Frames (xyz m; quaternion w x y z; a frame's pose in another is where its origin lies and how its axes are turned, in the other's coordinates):
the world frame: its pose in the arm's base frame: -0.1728 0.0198 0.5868 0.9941 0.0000 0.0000 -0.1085
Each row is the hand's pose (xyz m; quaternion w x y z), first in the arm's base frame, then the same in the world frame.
Working: the arm's base frame: its pose in the world frame: 0.1730 0.0179 -0.5868 0.9941 0.0000 0.0000 0.1085

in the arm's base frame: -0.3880 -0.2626 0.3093 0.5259 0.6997 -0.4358 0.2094
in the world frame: -0.1492 -0.3222 -0.2775 0.5001 0.7429 -0.3573 0.2652
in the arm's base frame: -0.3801 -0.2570 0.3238 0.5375 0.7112 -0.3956 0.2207
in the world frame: -0.1427 -0.3150 -0.2630 0.5104 0.7500 -0.3161 0.2777
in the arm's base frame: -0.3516 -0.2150 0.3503 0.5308 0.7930 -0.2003 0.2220
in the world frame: -0.1239 -0.2678 -0.2365 0.5036 0.8101 -0.1131 0.2783
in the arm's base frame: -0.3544 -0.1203 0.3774 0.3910 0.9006 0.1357 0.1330
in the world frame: -0.1471 -0.1760 -0.2094 0.3742 0.8805 0.2326 0.1746
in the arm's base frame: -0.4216 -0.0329 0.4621 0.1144 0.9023 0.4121 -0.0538
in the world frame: -0.2316 -0.1051 -0.1247 0.1196 0.8523 0.5076 -0.0411
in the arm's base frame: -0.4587 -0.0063 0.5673 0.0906 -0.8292 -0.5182 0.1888
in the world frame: -0.2735 -0.0872 -0.0195 0.0696 -0.7681 -0.6051 0.1975
